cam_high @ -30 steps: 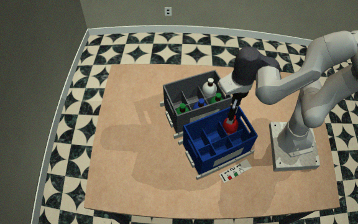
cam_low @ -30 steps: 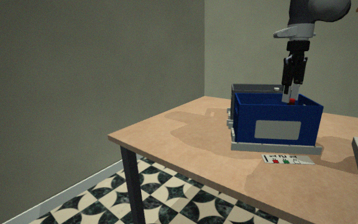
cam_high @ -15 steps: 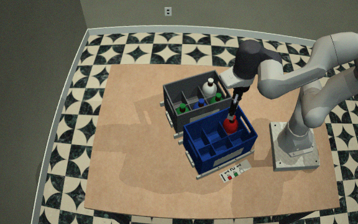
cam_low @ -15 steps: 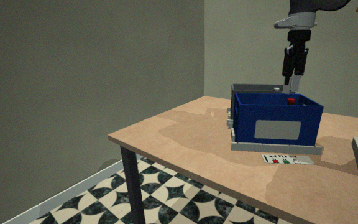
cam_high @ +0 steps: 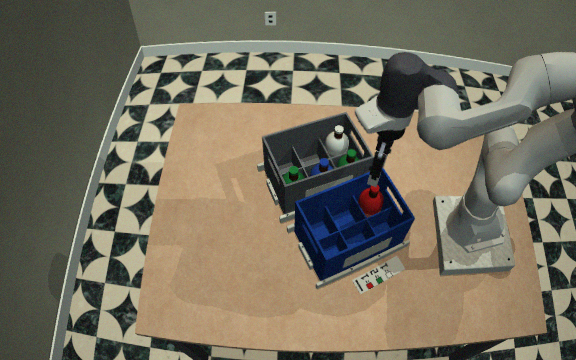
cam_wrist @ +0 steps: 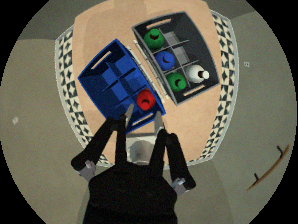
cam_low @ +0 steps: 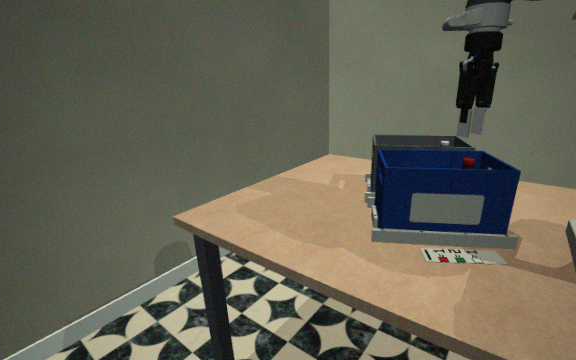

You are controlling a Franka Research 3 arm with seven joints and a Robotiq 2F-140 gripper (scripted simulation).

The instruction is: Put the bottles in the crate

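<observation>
The blue bottle is 17 cm below my hand, 13 cm ahead of it and 8 cm to the right of it. Round my hand: blue crate: 17 cm below, 8 cm to the left, 5 cm ahead; red bottle: 17 cm below, 1 cm behind; grey crate: 17 cm below, 15 cm ahead, 12 cm to the right.
</observation>
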